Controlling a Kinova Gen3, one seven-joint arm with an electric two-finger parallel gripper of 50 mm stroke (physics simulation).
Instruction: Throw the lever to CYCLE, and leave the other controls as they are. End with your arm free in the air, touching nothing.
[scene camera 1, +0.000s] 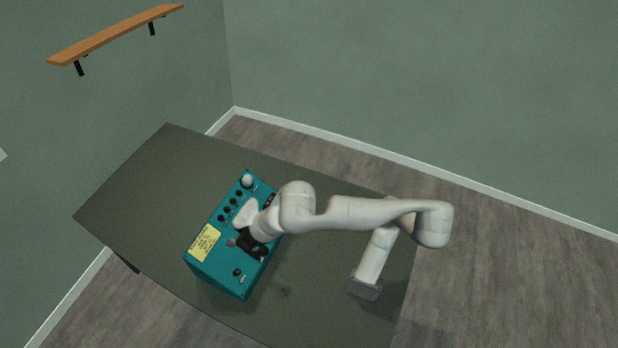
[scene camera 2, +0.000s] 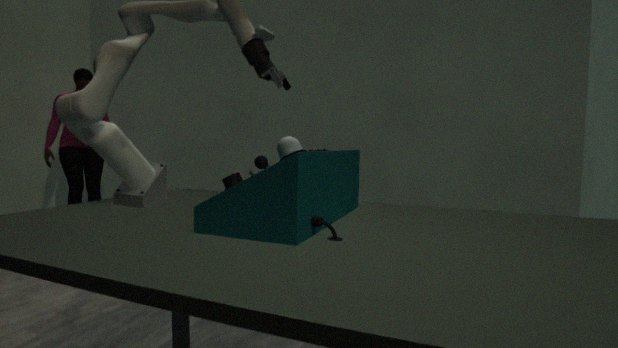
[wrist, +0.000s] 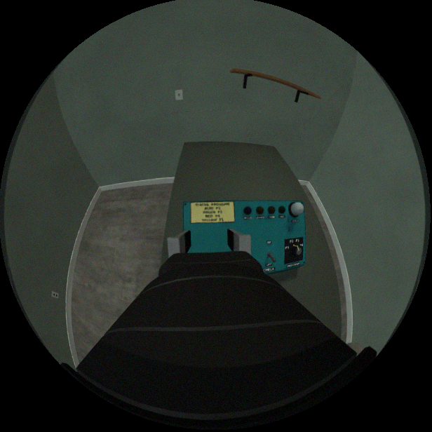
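Pixels of known places: gripper, between the fingertips: (scene camera 1: 232, 237) (scene camera 2: 284, 87); arm's base, origin of its link: (scene camera 1: 365, 277) (scene camera 2: 142, 178).
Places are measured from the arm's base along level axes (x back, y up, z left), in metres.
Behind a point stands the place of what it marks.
The teal control box (scene camera 1: 220, 265) {x -0.489, y 0.038, z 0.260 m} (scene camera 2: 250, 215) {x -0.561, y -0.032, z -0.171 m} (wrist: 210, 235) stands on the table, with a sloped face. The lever's black ball knob (scene camera 1: 262, 251) {x -0.375, y 0.077, z 0.131 m} (scene camera 2: 261, 161) {x -0.391, y 0.064, z 0.105 m} shows beside my gripper in scene camera 1; my gripper hides the lever in the wrist view, and the CYCLE label cannot be read. My gripper (scene camera 1: 231, 242) {x -0.394, y 0.293, z 0.224 m} (scene camera 2: 281, 82) {x -0.394, y 0.293, z 0.224 m} (wrist: 208, 237) is open and empty, high above the box and touching nothing. The toggle switch (wrist: 271, 257) marked CHECK and the rotary PROGRAM knob (wrist: 296, 249) (scene camera 2: 232, 180) {x -0.479, y 0.032, z -0.129 m} are on the right part of the face.
A white dome (scene camera 1: 247, 180) {x -0.601, y 0.124, z -0.089 m} (scene camera 2: 289, 146) {x -0.626, y 0.111, z -0.125 m} (wrist: 296, 208) stands at the box's upper corner, beside a row of dark round lamps. A yellow label (scene camera 1: 204, 243) {x -0.579, y 0.083, z 0.234 m} (wrist: 212, 212) is at the other end. A small black knob (scene camera 1: 237, 272) {x -0.412, y 0.050, z 0.248 m} sits near the lower corner. A cable (scene camera 2: 330, 229) {x -0.698, y -0.064, z -0.073 m} leaves the back.
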